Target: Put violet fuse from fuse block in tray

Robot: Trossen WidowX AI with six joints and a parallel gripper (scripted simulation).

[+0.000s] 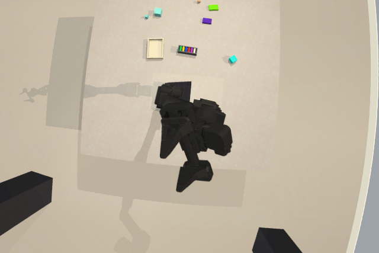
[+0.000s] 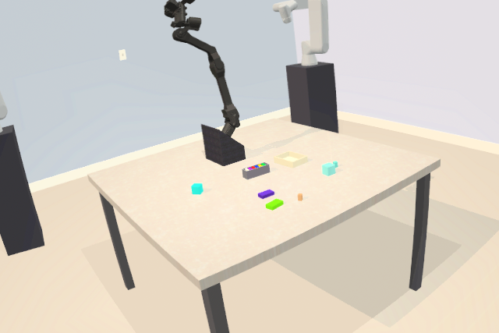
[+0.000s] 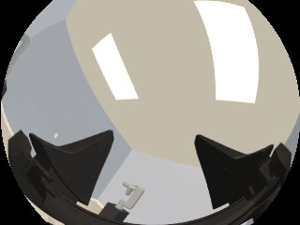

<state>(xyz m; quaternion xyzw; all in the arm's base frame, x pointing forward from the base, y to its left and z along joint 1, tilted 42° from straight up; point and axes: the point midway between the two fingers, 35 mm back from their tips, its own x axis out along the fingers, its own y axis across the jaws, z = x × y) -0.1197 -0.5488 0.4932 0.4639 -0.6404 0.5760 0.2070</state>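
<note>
Now: the violet fuse 490 mm ahead of my gripper tip, 50 mm to the left of it and 850 mm below it. From my gripper tip the other things lie so: purple block 720 mm ahead, 10 mm to the right, 870 mm below; cyan cube 490 mm ahead, 220 mm to the right, 860 mm below; tray 470 mm ahead, 280 mm to the left, 870 mm below.
</note>
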